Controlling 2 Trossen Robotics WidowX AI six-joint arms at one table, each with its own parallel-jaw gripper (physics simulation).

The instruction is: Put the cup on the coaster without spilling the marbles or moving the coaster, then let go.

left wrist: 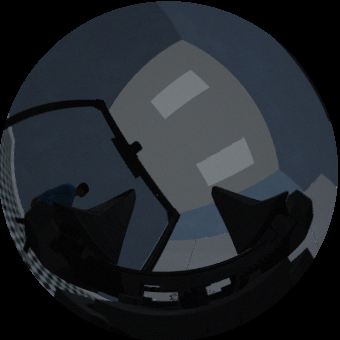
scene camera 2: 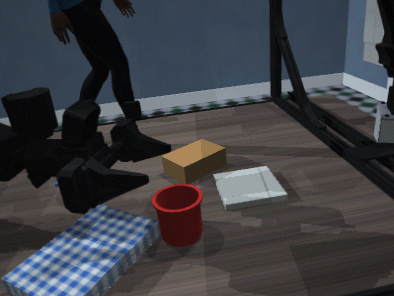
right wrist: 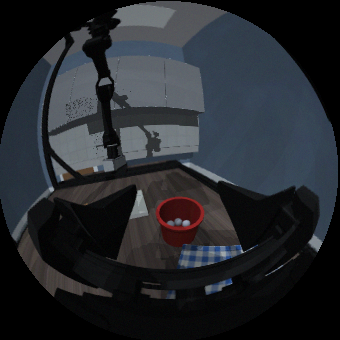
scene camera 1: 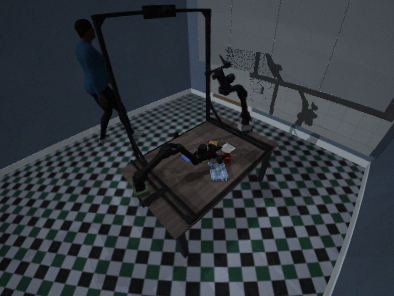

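Pixels of known places: left gripper, fingertip midpoint: (left wrist: 174,192) (scene camera 1: 213,57); right gripper, fingertip midpoint: (scene camera 2: 160,162) (right wrist: 177,186) (scene camera 1: 225,150); left arm's base, link origin: (right wrist: 113,156) (scene camera 1: 245,123); right arm's base, link origin: (scene camera 1: 140,187).
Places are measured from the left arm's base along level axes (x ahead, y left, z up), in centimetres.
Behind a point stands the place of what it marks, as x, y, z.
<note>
The red cup (scene camera 1: 228,158) {33.5, 40.7, -2.0} (scene camera 2: 180,220) {32.1, 40.8, -2.8} (right wrist: 179,235) {36.8, 38.3, -3.1} stands upright on the wooden table, beside a blue-and-white checked slab. White marbles (right wrist: 178,222) {32.1, 37.9, -5.8} lie inside it. A flat, pale square slab (scene camera 1: 228,148) {26.7, 24.4, -6.5} (scene camera 2: 250,187) {26.5, 24.8, -6.5} (right wrist: 141,207) {28.1, 28.9, -6.5}, perhaps the coaster, lies apart from the cup, behind it to the right in scene camera 2. No coaster shows under the cup. My right gripper (scene camera 2: 160,164) {35.6, 37.8, 4.1} (right wrist: 177,186) {35.6, 37.8, 4.1} is open and empty, its fingertips short of the cup, to its upper left in scene camera 2. My left gripper (scene camera 1: 215,64) {38.6, 12.3, 66.7} (left wrist: 174,192) {38.6, 12.3, 66.7} is open and empty, raised high above the table.
The checked slab (scene camera 1: 218,171) {44.3, 48.8, -5.2} (scene camera 2: 82,255) {43.4, 48.3, -5.2} (right wrist: 210,254) {39.1, 43.0, -5.2} lies close beside the cup. An orange-brown block (scene camera 1: 213,143) {38.4, 17.3, -3.8} (scene camera 2: 195,161) {37.4, 22.2, -3.8} lies behind it. A small blue thing (scene camera 1: 185,158) {65.4, 26.1, -7.3} lies near the right arm. A black frame (scene camera 1: 208,65) rises above the table. A person (scene camera 1: 95,70) stands beyond.
</note>
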